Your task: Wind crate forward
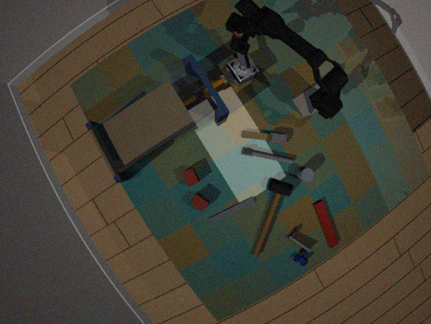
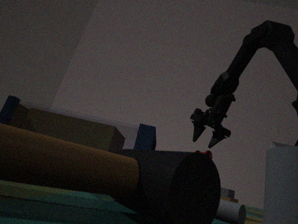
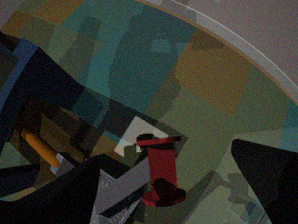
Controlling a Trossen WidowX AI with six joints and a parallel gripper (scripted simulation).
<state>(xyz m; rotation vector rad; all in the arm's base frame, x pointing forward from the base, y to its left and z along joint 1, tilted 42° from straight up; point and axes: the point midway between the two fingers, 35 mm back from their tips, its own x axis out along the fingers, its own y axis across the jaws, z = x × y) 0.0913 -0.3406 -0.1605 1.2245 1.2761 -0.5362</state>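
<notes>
Now: gripper tip 6 cm above the red knob, 1 cm to the right of it and 1 cm past it. Round my gripper tip: red-knobbed crank: 9 cm below, 5 cm to the left, 1 cm ahead; then grey winch: 16 cm below, 10 cm to the left, 2 cm ahead; then blue steel frame: 20 cm ahead, 9 cm below, 8 cm to the left.
</notes>
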